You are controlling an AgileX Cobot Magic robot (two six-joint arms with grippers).
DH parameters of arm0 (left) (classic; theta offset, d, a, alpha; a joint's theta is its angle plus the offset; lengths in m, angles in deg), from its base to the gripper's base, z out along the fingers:
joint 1: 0 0.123 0 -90
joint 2: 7.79 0 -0.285 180
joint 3: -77.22 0 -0.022 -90
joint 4: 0 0.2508 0 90
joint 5: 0 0 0.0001 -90
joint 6: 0 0.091 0 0
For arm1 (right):
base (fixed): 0 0 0 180
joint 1: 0 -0.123 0 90
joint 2: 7.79 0 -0.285 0
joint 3: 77.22 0 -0.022 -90
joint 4: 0 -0.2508 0 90
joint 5: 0 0 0.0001 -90
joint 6: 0 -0.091 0 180
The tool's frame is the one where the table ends.
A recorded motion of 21 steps. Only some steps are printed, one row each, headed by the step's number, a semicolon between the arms.
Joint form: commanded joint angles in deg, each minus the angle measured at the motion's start. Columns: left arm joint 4, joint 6, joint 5, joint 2, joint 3, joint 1; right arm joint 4, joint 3, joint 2, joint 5, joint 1, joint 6.
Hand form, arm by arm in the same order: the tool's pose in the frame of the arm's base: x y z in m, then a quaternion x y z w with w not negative. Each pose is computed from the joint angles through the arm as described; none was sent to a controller.
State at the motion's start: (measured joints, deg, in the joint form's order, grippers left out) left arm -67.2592 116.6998 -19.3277 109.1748 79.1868 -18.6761; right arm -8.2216 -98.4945 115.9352 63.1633 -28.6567 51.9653
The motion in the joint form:
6: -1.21 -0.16 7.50 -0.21 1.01 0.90; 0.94 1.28 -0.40 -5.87 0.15 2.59
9: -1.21 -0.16 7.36 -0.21 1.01 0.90; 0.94 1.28 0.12 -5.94 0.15 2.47
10: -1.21 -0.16 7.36 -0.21 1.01 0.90; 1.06 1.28 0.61 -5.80 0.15 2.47
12: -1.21 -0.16 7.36 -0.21 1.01 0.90; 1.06 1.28 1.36 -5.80 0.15 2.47
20: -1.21 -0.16 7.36 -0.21 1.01 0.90; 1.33 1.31 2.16 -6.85 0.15 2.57
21: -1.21 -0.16 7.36 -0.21 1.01 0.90; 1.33 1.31 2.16 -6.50 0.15 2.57
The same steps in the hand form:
6: 0.4188 -0.1526 0.2543 0.50801 0.68823 0.05621 0.51488; 0.3784 0.2166 0.2394 -0.63366 0.75290 0.01909 0.17679
9: 0.4187 -0.1528 0.2542 0.50860 0.68801 0.05518 0.51470; 0.3795 0.2171 0.2355 -0.63308 0.75425 0.02002 0.17298
10: 0.4187 -0.1528 0.2542 0.50860 0.68801 0.05518 0.51470; 0.3802 0.2173 0.2317 -0.63389 0.75480 0.02022 0.16748
12: 0.4187 -0.1528 0.2542 0.50860 0.68801 0.05518 0.51470; 0.3814 0.2180 0.2259 -0.63428 0.75581 0.02151 0.16116
20: 0.4187 -0.1528 0.2542 0.50860 0.68801 0.05518 0.51470; 0.3842 0.2190 0.2201 -0.63488 0.75511 0.01845 0.16247
21: 0.4187 -0.1528 0.2542 0.50860 0.68801 0.05518 0.51470; 0.3837 0.2188 0.2199 -0.63532 0.75535 0.01920 0.15955

